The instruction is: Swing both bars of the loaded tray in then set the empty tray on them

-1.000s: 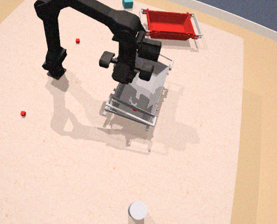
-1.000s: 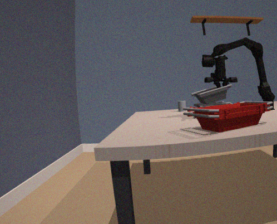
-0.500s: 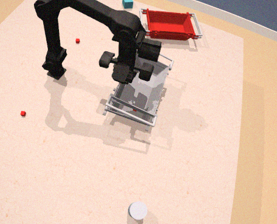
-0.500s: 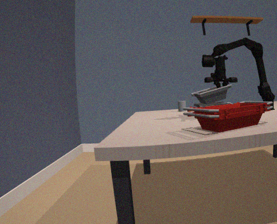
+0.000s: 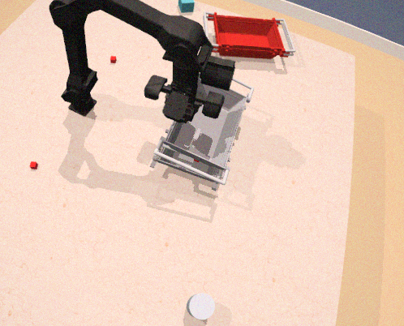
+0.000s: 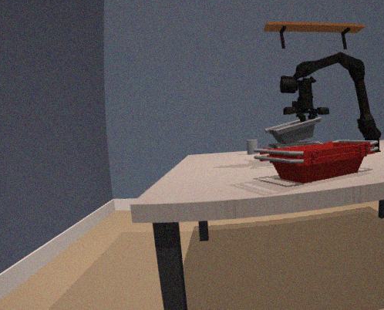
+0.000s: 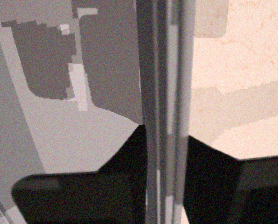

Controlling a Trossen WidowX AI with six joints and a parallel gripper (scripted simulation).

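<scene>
My gripper tip is 7 cm short of the grey tray, 1 cm to the right of it and 2 cm below it. The rest, counted from my gripper tip: teal cube: 26 cm behind, 55 cm to the left, 8 cm below.
</scene>
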